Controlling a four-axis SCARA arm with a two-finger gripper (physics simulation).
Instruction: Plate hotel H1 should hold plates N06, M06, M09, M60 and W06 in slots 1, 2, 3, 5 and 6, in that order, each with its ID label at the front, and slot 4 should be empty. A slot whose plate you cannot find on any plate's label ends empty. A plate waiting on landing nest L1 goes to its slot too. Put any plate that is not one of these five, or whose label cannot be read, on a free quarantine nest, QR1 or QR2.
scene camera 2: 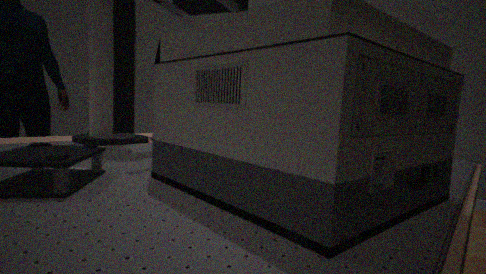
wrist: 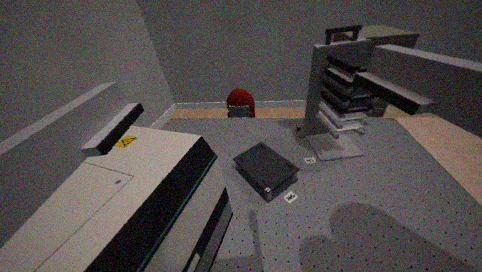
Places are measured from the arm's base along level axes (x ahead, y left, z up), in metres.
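Pixels of known places: gripper, fingertip midpoint: (wrist: 245, 80); arm's base, origin of the base link: (scene camera 2: 112, 142).
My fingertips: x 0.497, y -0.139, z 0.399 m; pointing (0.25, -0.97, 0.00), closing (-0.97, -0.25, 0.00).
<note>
Ahead of a thing's pixels: the offset from my fingertips to its top centre. "spot": to the spot under its first point.
In the wrist view my gripper (wrist: 245, 80) is open and empty, with its fingers wide apart at the left and right. A plate hotel (wrist: 313, 92) stands at the back right, beyond the fingers, with its upper part near the right finger in the picture. Several dark and light layers @[dy -0.397, dx -0.208, dz -0.166 m] (wrist: 342, 93) are stacked in it; plates and shelves are hard to tell apart, and no ID label is readable. Its flat base @[spot: dy -0.374, dx -0.221, dz -0.378 m] (wrist: 337, 148) rests on the deck beside a small white tag @[dy -0.319, dx -0.127, dz -0.386 m] (wrist: 310, 160), too blurred to read. Nests L1, QR1 and QR2 cannot be made out.
A large pale instrument @[dy +0.041, dx +0.305, dz -0.131 m] (wrist: 150, 190) (scene camera 2: 250, 120) fills the left of the wrist view and the middle of scene camera 2. A dark low block @[dy -0.248, dx +0.018, dz -0.330 m] (wrist: 265, 169) sits between it and the hotel, beside a tag @[dy -0.174, dx -0.058, dz -0.386 m] (wrist: 290, 197). A red rounded object (wrist: 240, 101) stands behind. A person (scene camera 2: 25, 70) is at left.
</note>
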